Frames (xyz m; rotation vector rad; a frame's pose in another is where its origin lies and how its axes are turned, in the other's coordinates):
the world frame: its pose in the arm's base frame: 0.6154 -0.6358 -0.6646 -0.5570 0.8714 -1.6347
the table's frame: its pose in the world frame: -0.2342 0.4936 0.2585 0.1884 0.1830 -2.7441
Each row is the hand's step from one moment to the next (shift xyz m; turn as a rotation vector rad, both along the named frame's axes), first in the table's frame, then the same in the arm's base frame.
Working: the table's frame: its pose in the arm's base frame: 1.1695 -0.5132 -0.8725 0.7582 0.3983 1.7021

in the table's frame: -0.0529 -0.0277 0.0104 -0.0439 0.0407 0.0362
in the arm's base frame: 0.0335 -0.0443 -0.0242 -0.0004 -0.0575 0.0398
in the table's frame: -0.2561 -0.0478 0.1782 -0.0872 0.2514 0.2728
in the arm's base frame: 0.1846 -0.2542 0.0302 0.0086 -0.1860 0.3325
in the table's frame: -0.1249 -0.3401 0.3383 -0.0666 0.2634 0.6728
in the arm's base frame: 0.4907 -0.0705 0.0010 0.2653 -0.2207 0.6383
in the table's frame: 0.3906 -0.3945 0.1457 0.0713 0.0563 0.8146
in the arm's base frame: 0.3407 0.4608 -0.0322 0.4958 -0.0513 0.6507
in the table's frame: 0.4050 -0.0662 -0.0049 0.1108 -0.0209 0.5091
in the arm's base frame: -0.0026 0.4050 0.0664 0.3432 0.0463 0.3899
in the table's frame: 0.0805 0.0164 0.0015 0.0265 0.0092 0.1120
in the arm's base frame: -0.0205 0.0722 0.0334 0.0651 0.0085 0.0950
